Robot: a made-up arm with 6 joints.
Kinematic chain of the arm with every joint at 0, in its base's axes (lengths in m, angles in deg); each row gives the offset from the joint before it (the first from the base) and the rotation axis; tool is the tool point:
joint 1: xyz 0 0 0.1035 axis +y
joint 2: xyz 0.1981 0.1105 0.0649 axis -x
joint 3: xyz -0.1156 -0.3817 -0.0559 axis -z
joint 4: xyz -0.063 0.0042 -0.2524 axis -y
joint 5: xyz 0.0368 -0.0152 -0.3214 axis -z
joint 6: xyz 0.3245 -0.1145 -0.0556 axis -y
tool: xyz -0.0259 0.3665 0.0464
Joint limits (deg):
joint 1: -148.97..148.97
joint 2: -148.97..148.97
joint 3: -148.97..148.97
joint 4: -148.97..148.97
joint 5: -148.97..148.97
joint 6: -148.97..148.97
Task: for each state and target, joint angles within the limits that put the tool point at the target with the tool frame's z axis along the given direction. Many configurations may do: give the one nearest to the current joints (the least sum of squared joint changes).
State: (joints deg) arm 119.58 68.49 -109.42 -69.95 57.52 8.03
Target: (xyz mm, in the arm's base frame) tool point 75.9 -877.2 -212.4 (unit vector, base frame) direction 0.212 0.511 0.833
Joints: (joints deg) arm 131.00 65.20 -145.67 -67.35 20.84 -5.43
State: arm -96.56 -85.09 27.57 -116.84 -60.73 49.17
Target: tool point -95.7 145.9 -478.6 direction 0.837 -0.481 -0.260
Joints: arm -46.92 -66.53 -28.12 -82.52 -82.03 94.43
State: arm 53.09 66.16 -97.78 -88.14 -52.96 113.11
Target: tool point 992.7 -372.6 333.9 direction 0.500 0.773 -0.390
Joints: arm 84.04 86.63 -104.28 -101.22 -25.39 130.71
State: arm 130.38 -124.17 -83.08 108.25 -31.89 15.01
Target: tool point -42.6 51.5 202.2 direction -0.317 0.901 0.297
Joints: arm 104.50 -102.04 -65.03 109.77 -4.97 33.69
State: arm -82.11 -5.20 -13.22 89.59 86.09 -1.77
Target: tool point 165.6 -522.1 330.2 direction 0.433 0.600 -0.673
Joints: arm -112.38 -34.12 6.04 119.57 91.98 19.32
